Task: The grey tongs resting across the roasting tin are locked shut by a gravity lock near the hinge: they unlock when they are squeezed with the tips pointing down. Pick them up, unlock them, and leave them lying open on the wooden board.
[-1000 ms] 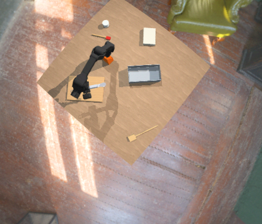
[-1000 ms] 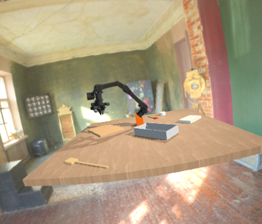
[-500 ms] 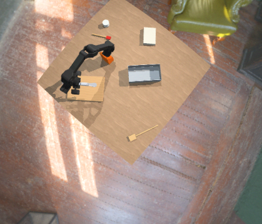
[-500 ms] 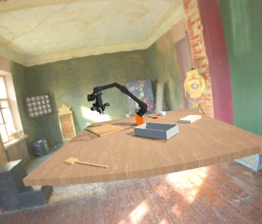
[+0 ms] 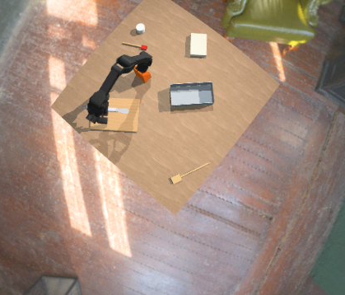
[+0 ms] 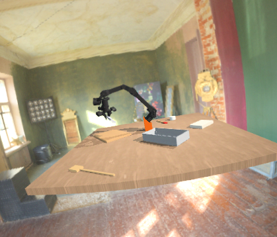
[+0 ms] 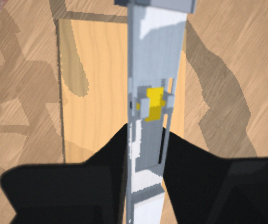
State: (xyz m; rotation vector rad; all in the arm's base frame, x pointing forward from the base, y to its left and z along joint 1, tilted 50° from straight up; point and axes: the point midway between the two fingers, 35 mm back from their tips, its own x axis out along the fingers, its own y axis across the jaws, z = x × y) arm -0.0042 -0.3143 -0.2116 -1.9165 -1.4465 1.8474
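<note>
The yellow lock piece lies 50 mm above my gripper tip, 20 mm behind it and 10 mm to the right of it. From my gripper tip the other things lie so: pale block (810 mm to the left, 200 mm ahead, 140 mm below); then grey roasting tin (450 mm to the left, 390 mm ahead, 130 mm below); then wooden board (150 mm below, 10 mm to the left, 10 mm ahead).
</note>
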